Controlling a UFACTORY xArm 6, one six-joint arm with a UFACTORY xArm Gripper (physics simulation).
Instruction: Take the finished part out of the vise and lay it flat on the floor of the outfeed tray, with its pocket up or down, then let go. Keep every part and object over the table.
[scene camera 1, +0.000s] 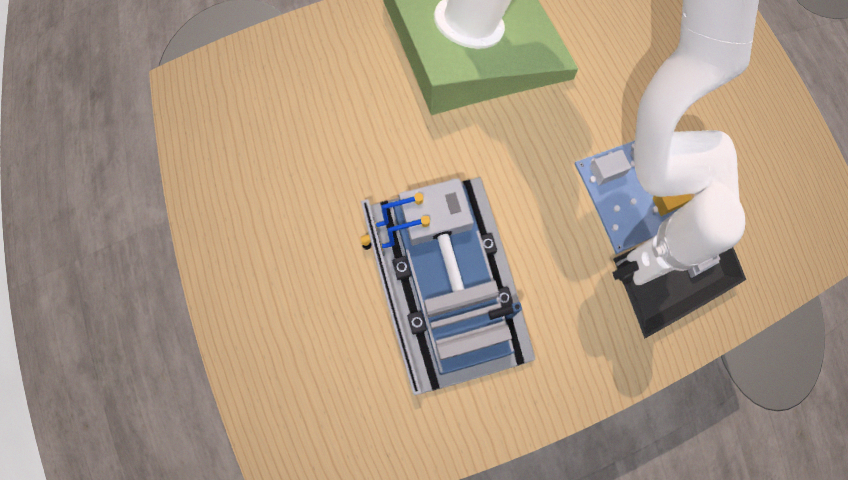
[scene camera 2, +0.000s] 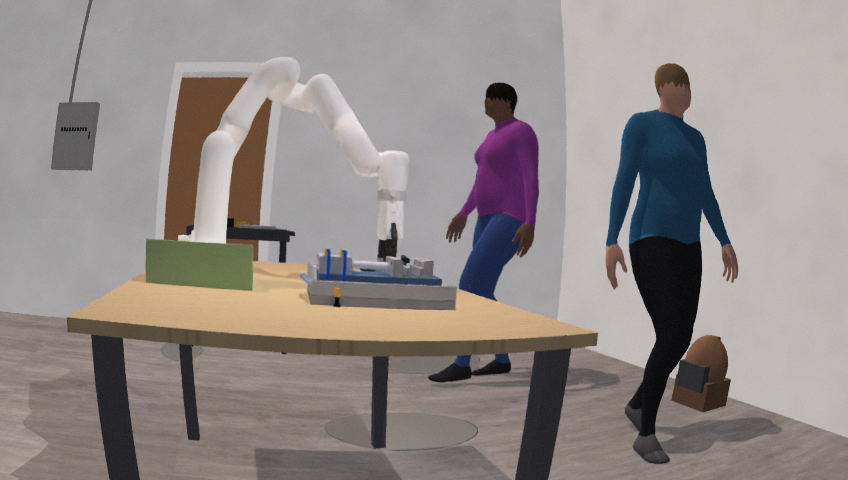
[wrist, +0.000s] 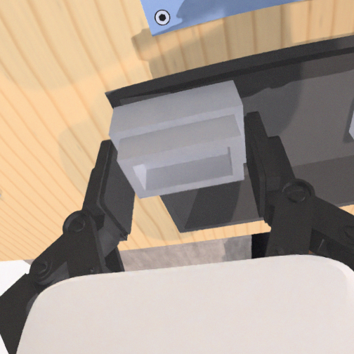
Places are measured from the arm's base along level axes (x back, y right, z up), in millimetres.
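Where they show: gripper, fingertip midpoint: (scene camera 1: 638, 267); arm's base at its link origin: (scene camera 1: 468, 22) (scene camera 2: 208, 250).
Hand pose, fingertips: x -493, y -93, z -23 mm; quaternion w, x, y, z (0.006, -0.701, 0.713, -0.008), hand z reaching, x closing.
Things, the pixels of their top centre, and the offset from my fingertips. "spot": a spot on its surface instead.
- black outfeed tray at a spot on its surface: (scene camera 1: 660, 318) spot: dx -92, dy -19, dz -30 mm
- vise at its top centre: (scene camera 1: 451, 273) (scene camera 2: 378, 255) dx +93, dy +285, dz +43 mm
- grey part at its top centre: (scene camera 1: 707, 257) dx -35, dy -142, dz -9 mm
- blue board at a spot on its surface: (scene camera 1: 601, 205) spot: dx +124, dy -1, dz -48 mm
- grey block at its top centre: (scene camera 1: 613, 163) dx +176, dy -41, dz -12 mm
- orange block at its top centre: (scene camera 1: 676, 195) dx +87, dy -133, dz -12 mm
The finished part (wrist: 177, 112), a grey stepped block with a rectangular pocket, is between the fingers of my gripper (scene camera 1: 625, 271) (scene camera 2: 387, 248) (wrist: 183, 146), which is shut on it. In the wrist view the pocket faces the camera. The part overlaps the left end of the black outfeed tray (scene camera 1: 660, 318) (wrist: 215, 66); its exact height above the tray floor is unclear. The gripper and arm hide the part in scene camera 1, and it cannot be made out in scene camera 2. The vise (scene camera 1: 474, 340) (scene camera 2: 423, 267) stands apart, with no block between its jaws.
Another grey part (scene camera 1: 704, 266) (wrist: 351, 125) sits in the tray to the right of the held part. A blue board (scene camera 1: 601, 205) (wrist: 210, 11) with a grey block (scene camera 1: 611, 165) and an orange block (scene camera 1: 671, 203) adjoins the tray. The green pedestal (scene camera 1: 502, 89) (scene camera 2: 199, 264) carries the arm.
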